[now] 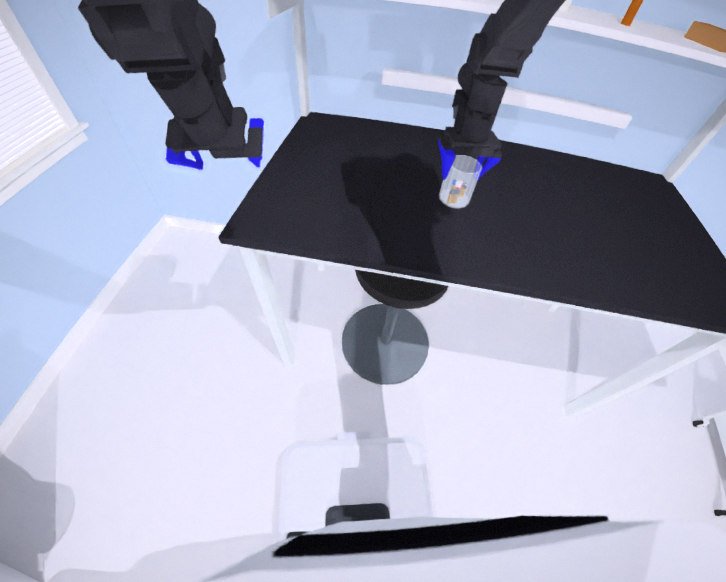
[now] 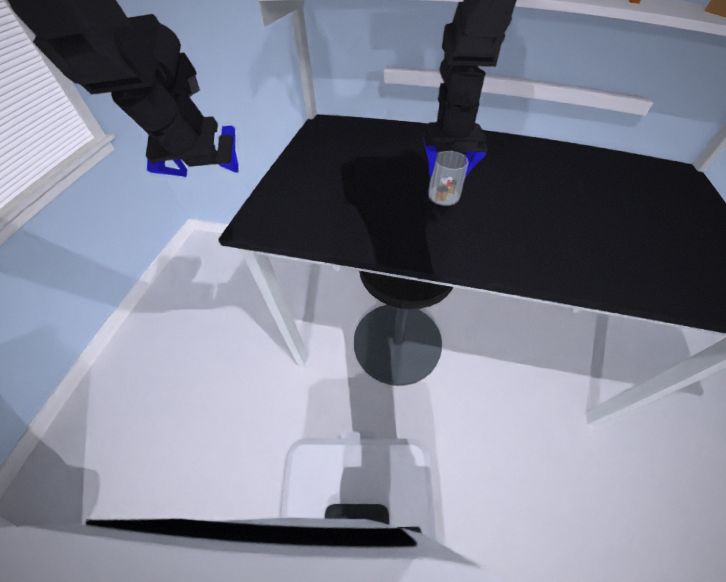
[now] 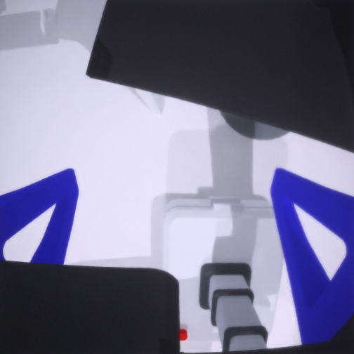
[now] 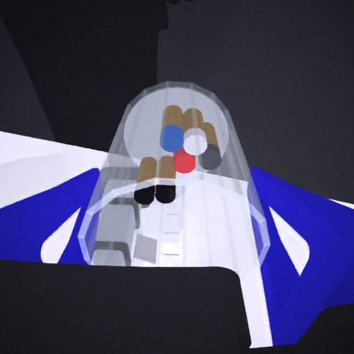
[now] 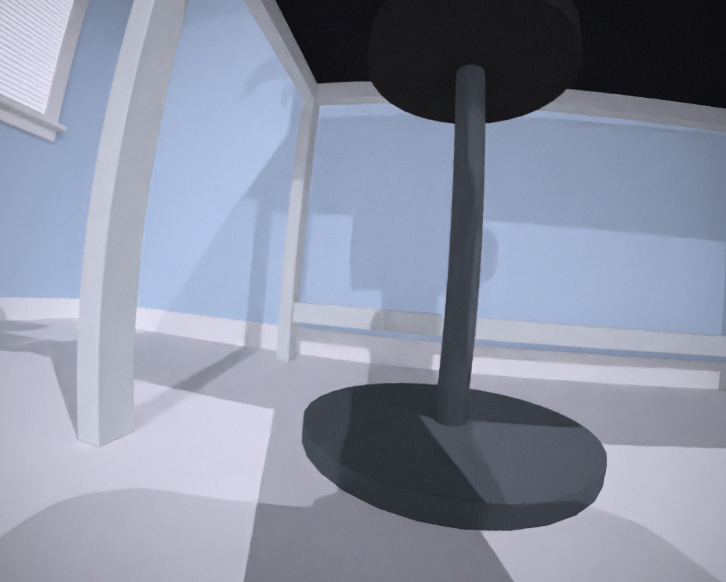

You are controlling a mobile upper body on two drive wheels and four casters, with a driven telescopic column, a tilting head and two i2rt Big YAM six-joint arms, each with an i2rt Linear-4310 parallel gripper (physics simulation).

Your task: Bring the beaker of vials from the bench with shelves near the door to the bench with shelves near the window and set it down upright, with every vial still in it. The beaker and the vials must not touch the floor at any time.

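A clear beaker (image 1: 458, 189) (image 2: 446, 184) (image 4: 145, 120) is over the black bench top (image 1: 545, 230) (image 2: 545, 230) (image 3: 225, 55); whether its base touches cannot be told. Several brown vials (image 4: 172, 115) with blue, white, red, grey and black caps lie inside near its base. My right gripper (image 1: 463, 172) (image 2: 449, 169) (image 4: 174, 178) is shut on the beaker, with blue fingers on both sides near its rim. The beaker looks about upright. My left gripper (image 1: 229, 164) (image 2: 210, 172) (image 3: 174, 179) is open and empty, left of the bench.
A dark round stool (image 1: 385, 357) (image 2: 397, 357) (image 5: 375, 448) stands partly under the bench's front edge. White bench legs (image 1: 269, 309) (image 5: 112, 242) flank it. A white shelf (image 1: 596, 33) is above the bench at the back. A window with blinds (image 1: 24, 103) (image 2: 42, 103) is at the left.
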